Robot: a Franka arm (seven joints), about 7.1 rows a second.
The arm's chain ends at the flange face. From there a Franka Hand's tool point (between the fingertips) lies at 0.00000 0.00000 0.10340 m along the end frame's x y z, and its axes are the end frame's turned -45 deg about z.
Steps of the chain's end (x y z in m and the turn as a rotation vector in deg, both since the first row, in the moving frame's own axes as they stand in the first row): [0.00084 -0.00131 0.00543 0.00 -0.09 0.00]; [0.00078 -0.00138 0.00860 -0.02 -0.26 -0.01]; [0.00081 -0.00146 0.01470 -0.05 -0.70 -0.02]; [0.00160 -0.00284 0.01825 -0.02 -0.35 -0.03]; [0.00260 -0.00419 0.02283 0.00 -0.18 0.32]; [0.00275 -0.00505 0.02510 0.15 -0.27 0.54]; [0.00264 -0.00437 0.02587 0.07 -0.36 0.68]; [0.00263 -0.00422 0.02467 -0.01 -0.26 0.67]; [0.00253 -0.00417 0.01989 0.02 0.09 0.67]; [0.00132 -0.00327 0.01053 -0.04 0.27 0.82]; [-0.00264 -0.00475 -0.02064 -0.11 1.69 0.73]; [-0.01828 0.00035 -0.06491 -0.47 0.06 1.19]
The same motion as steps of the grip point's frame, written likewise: [0.00141 -0.00045 0.00543 0.06 -0.06 0.00]; [0.00117 -0.00073 0.00860 0.17 -0.20 -0.01]; [0.00065 -0.00129 0.01469 0.46 -0.53 -0.02]; [0.00267 -0.00130 0.01825 0.23 -0.26 -0.03]; [0.00457 -0.00135 0.02283 0.13 -0.13 0.32]; [0.00536 -0.00216 0.02510 0.30 -0.08 0.54]; [0.00459 -0.00177 0.02587 0.30 -0.21 0.68]; [0.00450 -0.00145 0.02467 0.18 -0.19 0.67]; [0.00488 -0.00107 0.01989 -0.05 0.08 0.67]; [0.00354 -0.00098 0.01053 -0.22 0.16 0.82]; [0.00349 -0.00292 -0.02069 -1.27 1.12 0.73]; [-0.01370 -0.01201 -0.06491 -0.37 -0.29 1.19]
